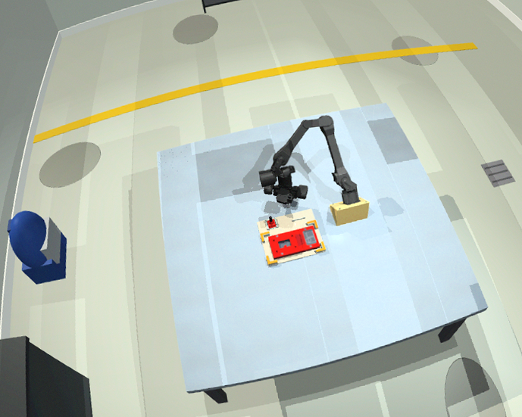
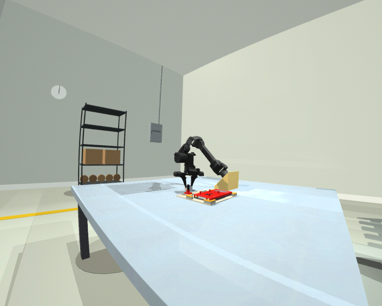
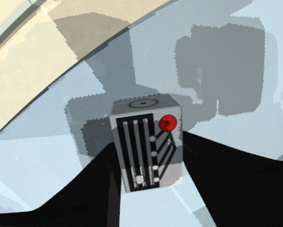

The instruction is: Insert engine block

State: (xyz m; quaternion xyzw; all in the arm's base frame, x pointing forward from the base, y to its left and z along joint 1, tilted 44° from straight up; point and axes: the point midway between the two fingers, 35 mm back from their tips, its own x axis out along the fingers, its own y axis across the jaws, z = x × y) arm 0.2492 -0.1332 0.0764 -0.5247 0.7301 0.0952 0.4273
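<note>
My gripper tip is 180 mm to the right of the beige fixture plate, 50 mm short of it and 10 mm above it. The rest, counted from my gripper tip: grey engine block: 10 mm below.
</note>
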